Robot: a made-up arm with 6 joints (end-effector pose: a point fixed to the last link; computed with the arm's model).
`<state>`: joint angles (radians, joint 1 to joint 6).
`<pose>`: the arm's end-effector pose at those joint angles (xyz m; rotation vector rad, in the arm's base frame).
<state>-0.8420 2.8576 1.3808 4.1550 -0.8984 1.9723</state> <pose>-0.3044 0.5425 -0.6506 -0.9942 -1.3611 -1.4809</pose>
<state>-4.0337 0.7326 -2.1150 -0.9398 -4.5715 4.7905</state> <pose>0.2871 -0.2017 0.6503 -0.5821 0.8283 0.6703</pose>
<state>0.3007 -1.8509 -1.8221 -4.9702 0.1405 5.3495</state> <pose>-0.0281 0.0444 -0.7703 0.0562 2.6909 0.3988</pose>
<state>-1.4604 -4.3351 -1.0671 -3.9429 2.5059 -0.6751</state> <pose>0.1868 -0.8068 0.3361 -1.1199 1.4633 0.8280</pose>
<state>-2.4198 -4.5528 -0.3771 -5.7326 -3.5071 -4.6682</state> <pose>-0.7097 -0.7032 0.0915 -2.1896 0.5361 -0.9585</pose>
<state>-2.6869 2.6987 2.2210 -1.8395 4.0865 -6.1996</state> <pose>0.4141 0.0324 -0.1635 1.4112 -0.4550 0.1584</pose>
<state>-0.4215 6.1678 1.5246 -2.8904 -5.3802 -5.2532</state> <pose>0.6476 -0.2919 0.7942 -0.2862 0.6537 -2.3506</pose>
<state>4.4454 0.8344 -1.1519 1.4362 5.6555 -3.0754</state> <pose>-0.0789 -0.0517 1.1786 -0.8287 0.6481 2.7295</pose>
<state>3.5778 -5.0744 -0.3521 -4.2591 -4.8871 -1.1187</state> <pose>-0.7712 -0.5462 0.7800 0.4078 1.1092 -1.0903</pose>
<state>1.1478 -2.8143 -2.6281 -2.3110 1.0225 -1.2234</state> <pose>0.2164 0.3098 0.2454 -0.7492 0.5534 -2.5625</pose>
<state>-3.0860 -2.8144 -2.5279 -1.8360 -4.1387 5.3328</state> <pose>-0.3296 0.0804 0.0463 -1.7374 0.2351 -0.6216</pose>
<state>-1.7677 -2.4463 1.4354 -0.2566 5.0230 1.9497</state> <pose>0.2620 0.9679 0.0129 -2.1422 0.6758 -0.2208</pose>
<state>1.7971 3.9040 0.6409 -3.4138 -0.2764 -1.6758</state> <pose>0.2426 -1.1328 -0.3385 0.6860 -1.9557 2.2869</pose>
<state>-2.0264 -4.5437 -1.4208 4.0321 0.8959 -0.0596</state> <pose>-0.3354 -0.5335 0.7942 -0.8146 0.1822 1.7404</pose>
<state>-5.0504 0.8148 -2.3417 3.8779 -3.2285 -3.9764</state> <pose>-0.0868 -0.1861 0.4208 -1.6556 0.3286 -0.3020</pose>
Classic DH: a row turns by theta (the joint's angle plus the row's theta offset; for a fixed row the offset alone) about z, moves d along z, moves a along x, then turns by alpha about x. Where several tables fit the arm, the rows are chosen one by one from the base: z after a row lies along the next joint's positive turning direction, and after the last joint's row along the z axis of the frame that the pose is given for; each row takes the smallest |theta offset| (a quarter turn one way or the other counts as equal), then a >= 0, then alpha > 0; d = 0 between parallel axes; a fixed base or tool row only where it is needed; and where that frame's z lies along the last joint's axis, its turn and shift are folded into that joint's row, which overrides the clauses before.
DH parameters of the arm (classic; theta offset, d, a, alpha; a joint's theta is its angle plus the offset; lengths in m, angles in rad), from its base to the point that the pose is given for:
joint 1: 0 0.0931 0 -1.5708
joint 2: -1.5708 0 0.4581 0
joint 3: 1.5708 0.0294 0 1.5708
joint 4: 0 0.695 0 -1.5708
joint 5: 0 0 0 1.5708
joint 6: 0 0.1579 0 0

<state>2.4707 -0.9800 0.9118 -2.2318 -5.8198 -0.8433</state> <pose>0.3928 -0.2782 1.1796 -0.2179 0.4669 -0.5787</pose>
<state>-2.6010 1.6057 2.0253 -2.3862 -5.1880 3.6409</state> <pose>-0.1950 -0.0391 -0.6482 -2.6532 0.7153 1.1033</pose>
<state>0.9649 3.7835 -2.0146 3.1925 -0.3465 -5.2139</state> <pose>0.2824 0.4640 -0.4923 -2.1704 0.1549 -0.6036</pose>
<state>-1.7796 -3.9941 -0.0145 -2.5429 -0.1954 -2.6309</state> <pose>-0.1568 -0.9650 -0.7777 2.4094 0.3665 -0.1725</pose>
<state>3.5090 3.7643 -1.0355 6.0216 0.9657 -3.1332</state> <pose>0.0612 0.0281 -1.0482 -0.7332 2.5058 0.3594</pose>
